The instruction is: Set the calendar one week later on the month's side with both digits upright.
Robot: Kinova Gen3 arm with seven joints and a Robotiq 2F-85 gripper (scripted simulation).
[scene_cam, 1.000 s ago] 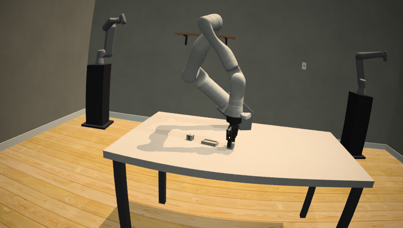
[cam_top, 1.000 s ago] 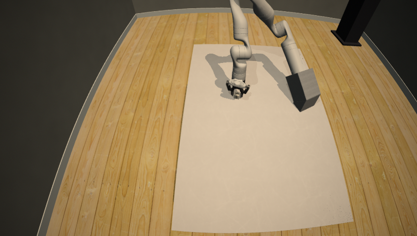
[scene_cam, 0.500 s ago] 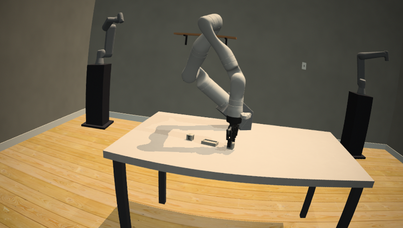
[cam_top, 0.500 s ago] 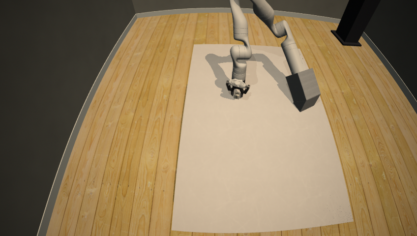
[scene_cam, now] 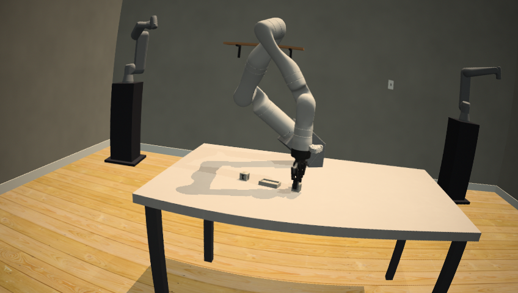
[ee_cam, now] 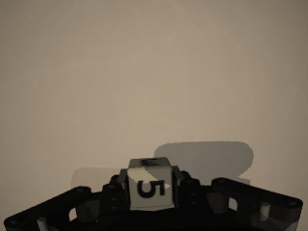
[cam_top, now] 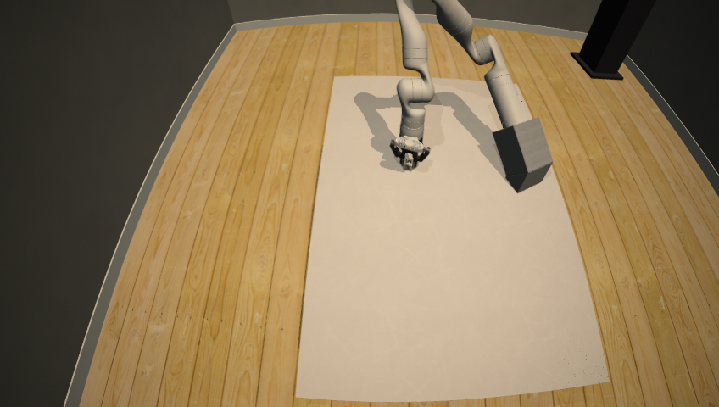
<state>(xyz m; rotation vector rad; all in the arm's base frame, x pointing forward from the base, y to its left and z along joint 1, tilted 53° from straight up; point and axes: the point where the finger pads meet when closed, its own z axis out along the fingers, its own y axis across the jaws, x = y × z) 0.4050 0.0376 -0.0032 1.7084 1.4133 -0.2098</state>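
Now: the white calendar tray 40 mm behind my hand, 100 mm to the right of it and 20 mm below it. The rest, counted from my hand: white digit cube: 80 mm behind, 210 mm to the right, 10 mm below.
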